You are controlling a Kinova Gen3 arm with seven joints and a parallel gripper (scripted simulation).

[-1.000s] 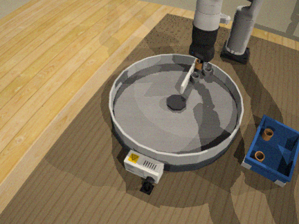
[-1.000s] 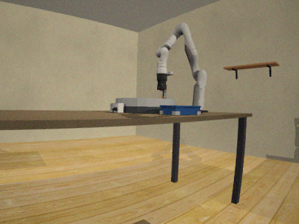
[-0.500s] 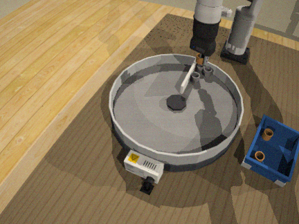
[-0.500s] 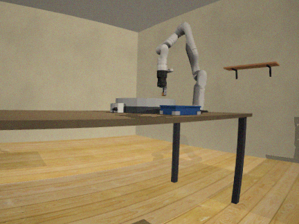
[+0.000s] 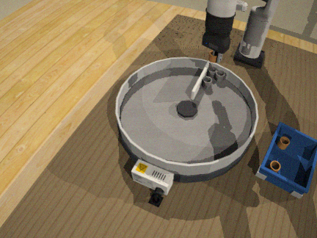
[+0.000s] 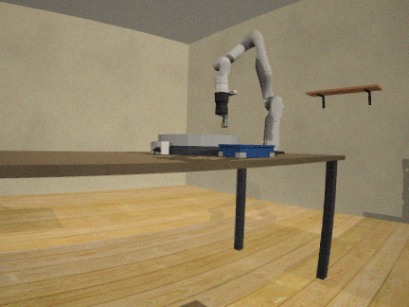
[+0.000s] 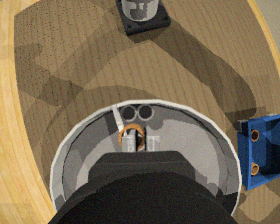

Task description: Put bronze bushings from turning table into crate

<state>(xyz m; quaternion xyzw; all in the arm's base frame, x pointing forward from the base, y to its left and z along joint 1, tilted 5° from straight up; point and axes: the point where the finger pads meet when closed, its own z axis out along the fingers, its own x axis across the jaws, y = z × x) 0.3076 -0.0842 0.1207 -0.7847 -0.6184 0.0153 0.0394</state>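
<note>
The blue crate is 17 cm ahead of my hand, 31 cm to the left of it and 14 cm below it. From my hand the other things lie so: turning table 15 cm ahead, 3 cm to the right, 11 cm below.
</note>
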